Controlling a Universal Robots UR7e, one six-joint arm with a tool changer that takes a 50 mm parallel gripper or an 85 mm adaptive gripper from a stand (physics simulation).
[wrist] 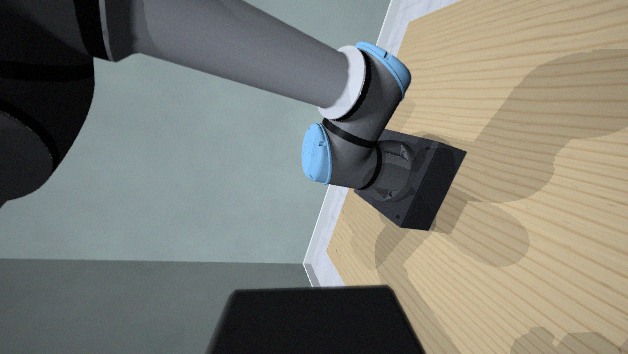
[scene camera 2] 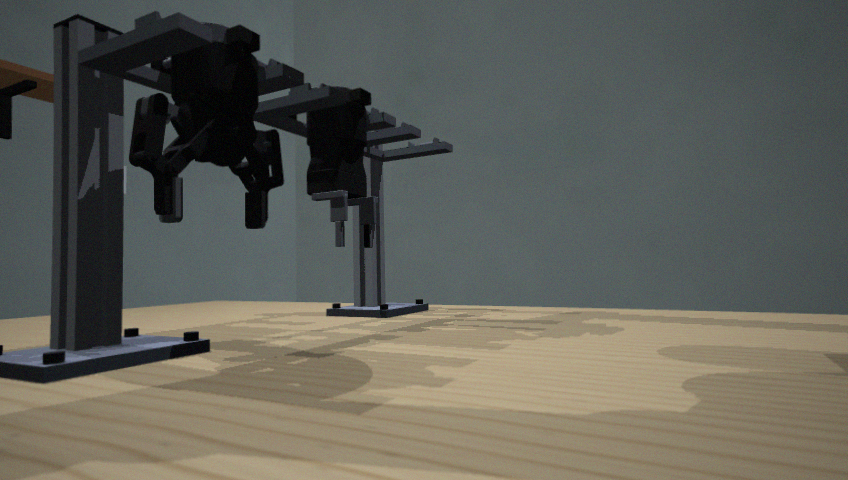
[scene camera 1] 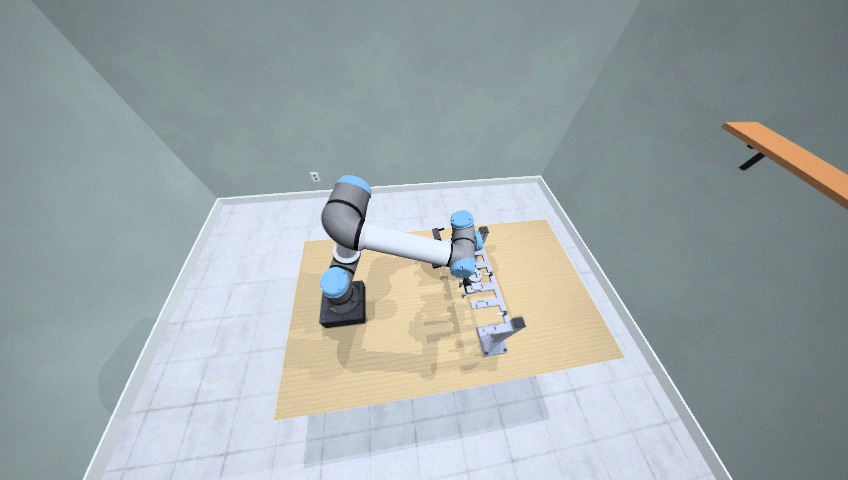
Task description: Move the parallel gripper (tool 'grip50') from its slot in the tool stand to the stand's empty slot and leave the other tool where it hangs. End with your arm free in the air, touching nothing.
Scene:
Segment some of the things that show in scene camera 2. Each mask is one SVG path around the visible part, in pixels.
An adaptive gripper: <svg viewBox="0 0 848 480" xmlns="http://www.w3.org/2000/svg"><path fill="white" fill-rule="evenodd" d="M200 22L212 28L212 43L171 56L171 97L175 104L169 103L167 97L162 93L137 100L129 161L133 166L141 167L152 174L154 178L154 210L156 215L159 215L159 220L162 223L182 221L183 178L179 178L178 174L192 160L195 159L196 162L201 163L211 162L221 167L228 166L232 173L240 178L247 191L249 191L245 193L246 228L261 229L265 227L268 219L268 192L270 189L282 186L284 184L278 131L276 129L267 131L256 130L253 122L253 116L258 108L258 70L268 67L268 64L257 60L251 54L260 50L260 35L240 24L230 28L220 24ZM171 121L179 136L163 151L165 127Z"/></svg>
A parallel gripper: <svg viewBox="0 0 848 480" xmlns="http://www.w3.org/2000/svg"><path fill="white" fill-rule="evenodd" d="M331 86L346 93L346 104L306 112L307 145L310 148L311 156L307 169L307 194L311 195L311 200L314 201L330 200L330 221L335 222L336 247L345 246L344 221L348 221L348 206L360 205L360 225L364 225L364 248L372 248L372 224L376 224L378 197L367 197L367 179L363 166L364 147L367 145L366 115L370 115L365 106L371 105L371 93L362 88L349 89Z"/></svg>

